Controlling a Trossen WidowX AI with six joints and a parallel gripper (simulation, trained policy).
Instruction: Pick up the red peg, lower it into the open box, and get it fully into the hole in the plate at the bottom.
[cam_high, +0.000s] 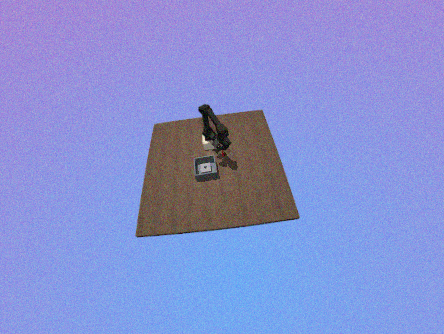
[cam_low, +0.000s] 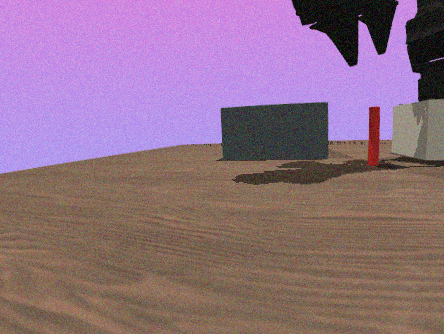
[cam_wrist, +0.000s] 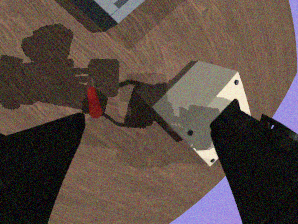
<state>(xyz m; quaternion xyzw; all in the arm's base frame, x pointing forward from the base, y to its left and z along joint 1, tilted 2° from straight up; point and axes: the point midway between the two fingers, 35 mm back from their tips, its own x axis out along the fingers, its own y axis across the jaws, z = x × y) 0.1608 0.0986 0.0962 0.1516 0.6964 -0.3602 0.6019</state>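
Right now the red peg is 40 mm to the left of my gripper tip and 110 mm below it. The rest, counted from my gripper tip: light plate: 160 mm ahead, 120 mm to the right, 110 mm below; then dark grey box: 160 mm ahead, 120 mm to the right, 130 mm below.
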